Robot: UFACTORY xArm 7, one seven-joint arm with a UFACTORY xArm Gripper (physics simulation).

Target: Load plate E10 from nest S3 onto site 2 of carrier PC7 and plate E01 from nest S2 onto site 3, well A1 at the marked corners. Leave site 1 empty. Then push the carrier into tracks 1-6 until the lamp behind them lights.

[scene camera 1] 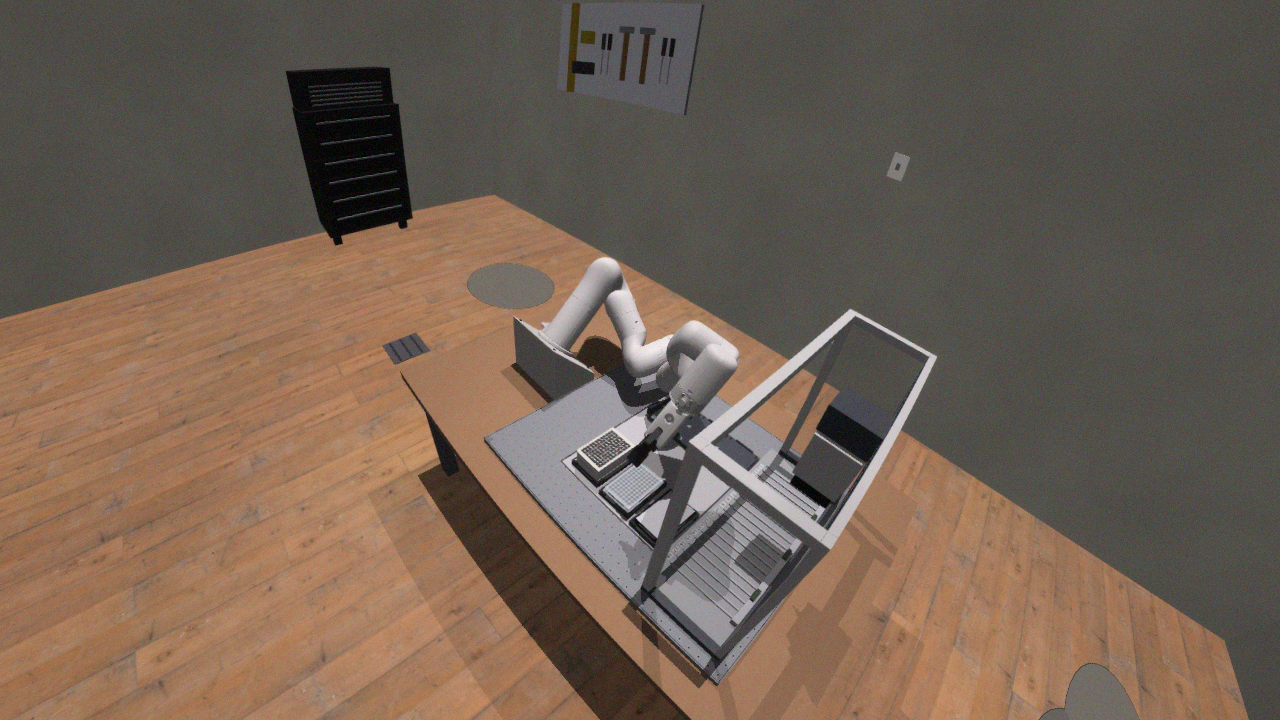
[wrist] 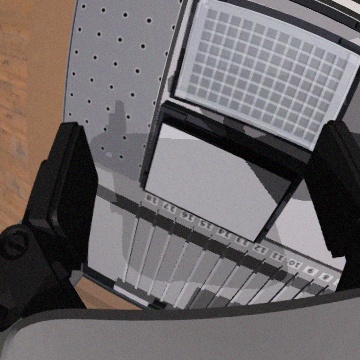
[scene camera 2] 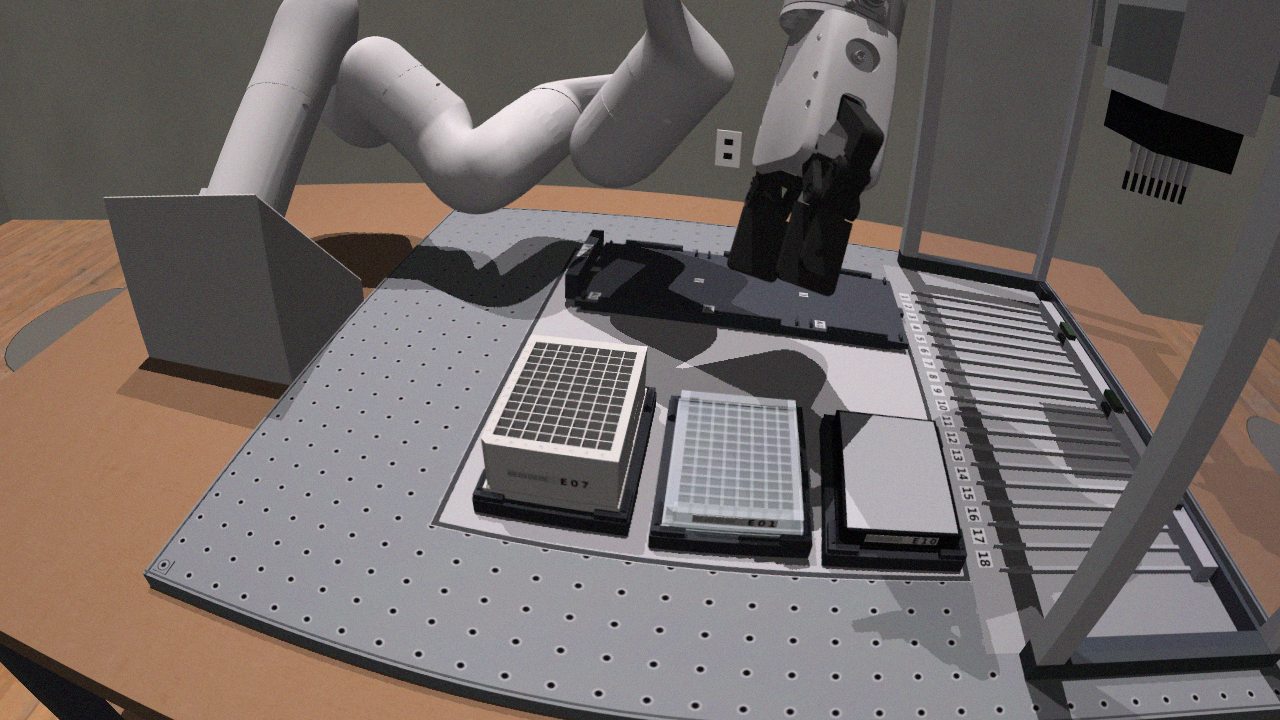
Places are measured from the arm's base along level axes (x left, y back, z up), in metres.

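Pixels of known places: gripper, between the fingertips: (scene camera 1: 640, 454) (wrist: 206, 146) (scene camera 2: 774, 281); arm's base, origin of its link: (scene camera 1: 554, 344) (scene camera 2: 234, 239).
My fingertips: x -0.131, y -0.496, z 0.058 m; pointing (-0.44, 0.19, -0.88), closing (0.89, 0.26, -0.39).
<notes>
For each thing: its top centre in the pictures, then the offset to it from my fingertips. "spot": a spot on its surface instead.
- Plate E10, centre of its top: (scene camera 2: 896, 469) (wrist: 211, 186) (scene camera 1: 666, 514) dy -0.104, dx +0.001, dz -0.124 m
- Plate E01, centre of its top: (scene camera 2: 738, 450) (wrist: 263, 74) (scene camera 1: 634, 483) dy +0.006, dx +0.006, dz -0.124 m
- Black carrier PC7, a spot on its surface: (scene camera 2: 863, 308) spot: dy -0.112, dx +0.261, dz -0.139 m
- Tall white plate E07, centre of its top: (scene camera 2: 569, 390) (scene camera 1: 606, 448) dy +0.116, dx +0.011, dz -0.096 m
- grey frame, a spot on its surface: (scene camera 2: 1163, 447) spot: dy -0.185, dx -0.149, dz +0.021 m
- pipetting head, centre of its top: (scene camera 2: 1175, 110) (scene camera 1: 823, 472) dy -0.330, dx +0.135, dz +0.145 m
My gripper (scene camera 1: 655, 440) (scene camera 2: 781, 273) (wrist: 206, 146) is open and empty, tilted; in the scene camera 2 view its fingers overlap the middle-right of carrier PC7. Plate E10 (scene camera 1: 665, 517) (scene camera 2: 899, 474) (wrist: 210, 175), with a plain pale top, sits in the rightmost nest; in the wrist view it shows between and beyond the fingers. Plate E01 (scene camera 1: 633, 486) (scene camera 2: 738, 456) (wrist: 265, 75), a clear gridded plate, sits in the middle nest. Black carrier PC7 (scene camera 1: 735, 451) (scene camera 2: 863, 308) lies flat behind the nests, outside the tracks, with no plate on it. The fingers hide part of it.
Tall white plate E07 (scene camera 1: 605, 450) (scene camera 2: 572, 402) sits in the left nest. The numbered tracks (scene camera 2: 1011, 360) lie to the right inside a grey frame (scene camera 2: 1163, 447), with small dark green blocks (scene camera 2: 1066, 331) behind them. A pipetting head (scene camera 2: 1172, 129) hangs above.
</notes>
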